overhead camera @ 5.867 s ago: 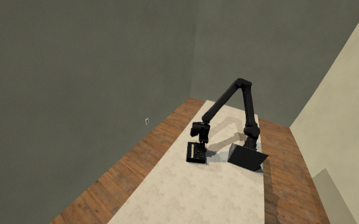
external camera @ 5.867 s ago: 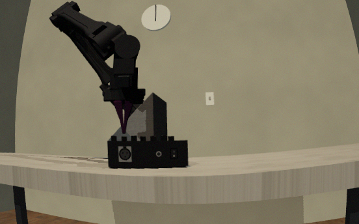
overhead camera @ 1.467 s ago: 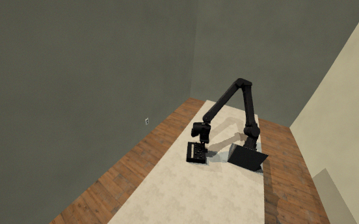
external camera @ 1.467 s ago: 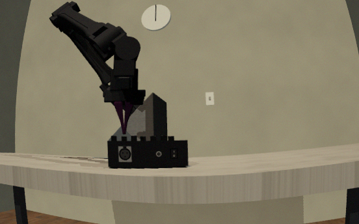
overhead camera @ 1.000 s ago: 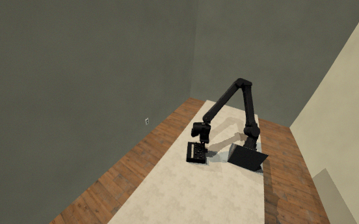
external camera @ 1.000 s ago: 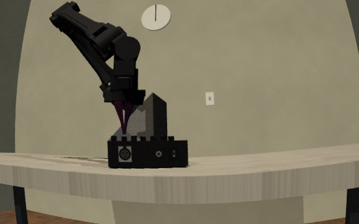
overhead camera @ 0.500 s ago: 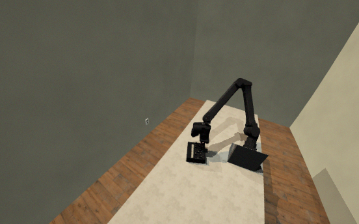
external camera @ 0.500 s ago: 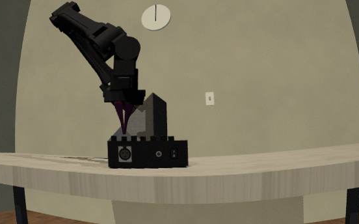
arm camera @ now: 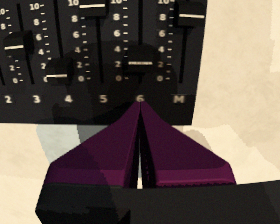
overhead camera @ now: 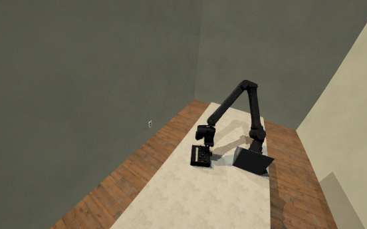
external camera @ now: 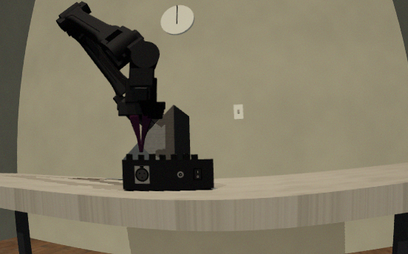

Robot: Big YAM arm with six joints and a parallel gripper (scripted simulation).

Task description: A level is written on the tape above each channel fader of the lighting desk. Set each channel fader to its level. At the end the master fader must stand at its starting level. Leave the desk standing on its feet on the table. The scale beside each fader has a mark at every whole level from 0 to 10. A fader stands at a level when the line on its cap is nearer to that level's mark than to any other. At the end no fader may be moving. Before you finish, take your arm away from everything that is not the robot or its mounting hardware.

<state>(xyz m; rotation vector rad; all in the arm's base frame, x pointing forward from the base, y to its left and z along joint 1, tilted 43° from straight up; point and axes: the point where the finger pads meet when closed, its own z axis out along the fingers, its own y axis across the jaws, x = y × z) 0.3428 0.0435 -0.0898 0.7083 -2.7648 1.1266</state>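
Right now the channel 6 fader is 2 cm ahead of my hand, 1 cm to the left of it and 2 cm below it. The rest, counted from my hand: master fader 6 cm ahead, 2 cm below; then channel 5 fader 4 cm ahead, 4 cm to the left, 2 cm below; then channel 4 fader 5 cm to the left, 2 cm below.
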